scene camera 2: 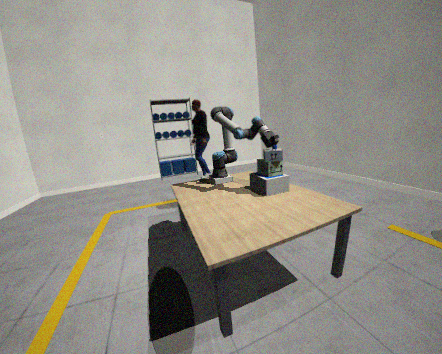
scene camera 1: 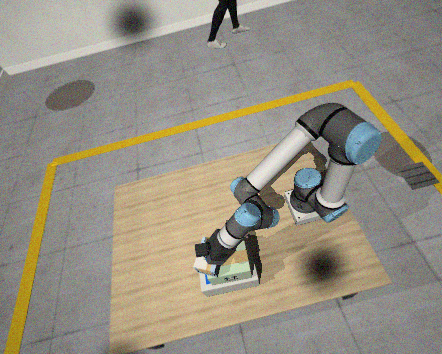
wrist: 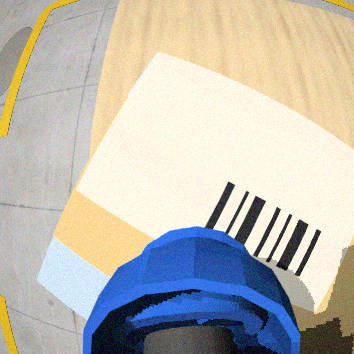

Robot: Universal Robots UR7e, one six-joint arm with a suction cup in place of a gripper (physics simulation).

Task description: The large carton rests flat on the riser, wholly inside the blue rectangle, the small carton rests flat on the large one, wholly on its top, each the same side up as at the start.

Labels:
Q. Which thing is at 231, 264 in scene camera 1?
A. A large carton.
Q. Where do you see the suction cup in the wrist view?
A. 196, 257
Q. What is the suction cup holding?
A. A small carton.

